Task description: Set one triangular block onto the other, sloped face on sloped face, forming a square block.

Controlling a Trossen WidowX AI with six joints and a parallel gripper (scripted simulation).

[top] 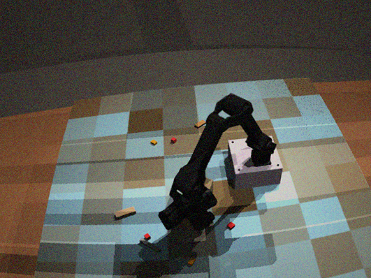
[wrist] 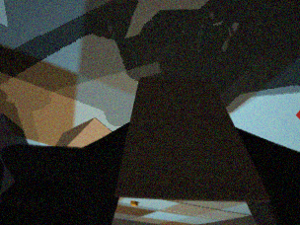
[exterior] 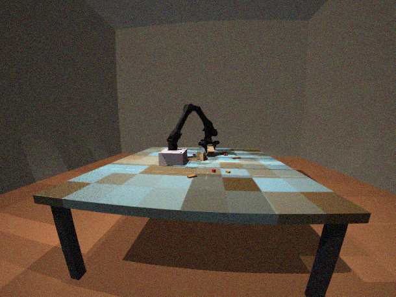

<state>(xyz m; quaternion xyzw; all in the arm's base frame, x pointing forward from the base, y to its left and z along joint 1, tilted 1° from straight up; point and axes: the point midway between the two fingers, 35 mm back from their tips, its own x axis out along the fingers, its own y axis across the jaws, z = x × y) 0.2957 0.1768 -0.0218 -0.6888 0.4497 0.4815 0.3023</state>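
Right now my gripper tip is 1 cm below the triangular block. From my gripper tip the other things lie so: tan plank 22 cm ahead, 7 cm to the right, 3 cm below; grey bar 13 cm ahead, 9 cm to the left, 3 cm below.
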